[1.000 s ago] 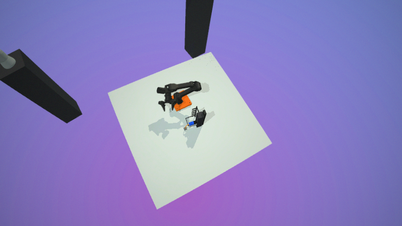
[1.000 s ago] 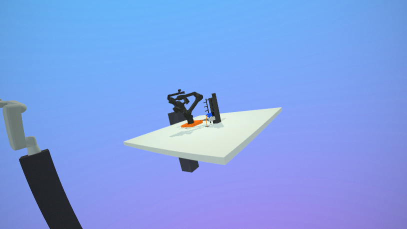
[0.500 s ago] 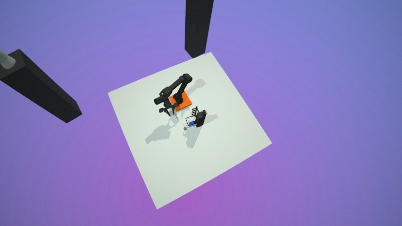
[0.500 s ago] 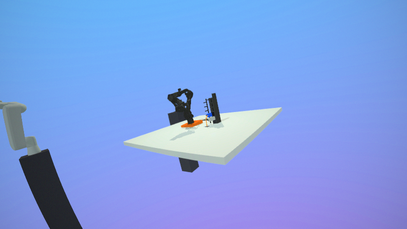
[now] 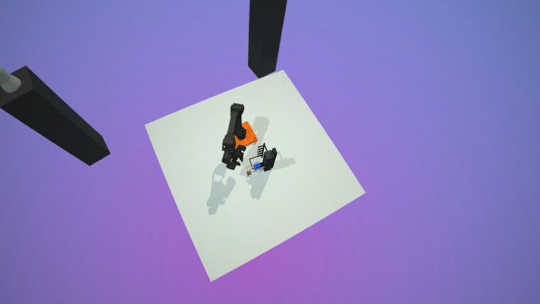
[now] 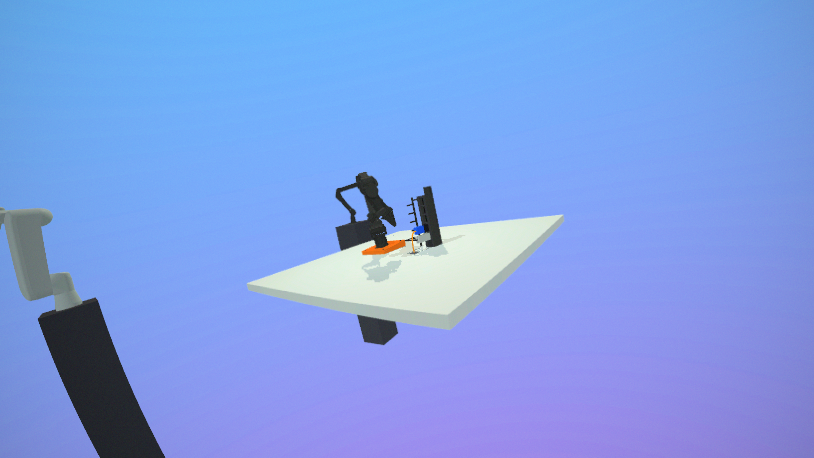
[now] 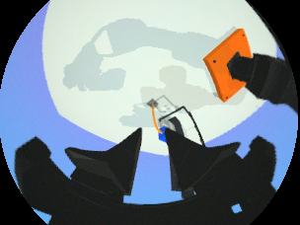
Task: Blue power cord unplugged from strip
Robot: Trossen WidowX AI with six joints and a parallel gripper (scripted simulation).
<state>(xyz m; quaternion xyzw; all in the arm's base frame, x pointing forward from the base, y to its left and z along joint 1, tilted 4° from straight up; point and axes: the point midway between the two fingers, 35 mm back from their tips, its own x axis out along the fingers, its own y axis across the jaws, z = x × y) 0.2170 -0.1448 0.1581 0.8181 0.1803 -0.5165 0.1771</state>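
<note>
The blue plug is 70 mm ahead of my gripper tip, 110 mm to the left of it and 40 mm below it.
</note>
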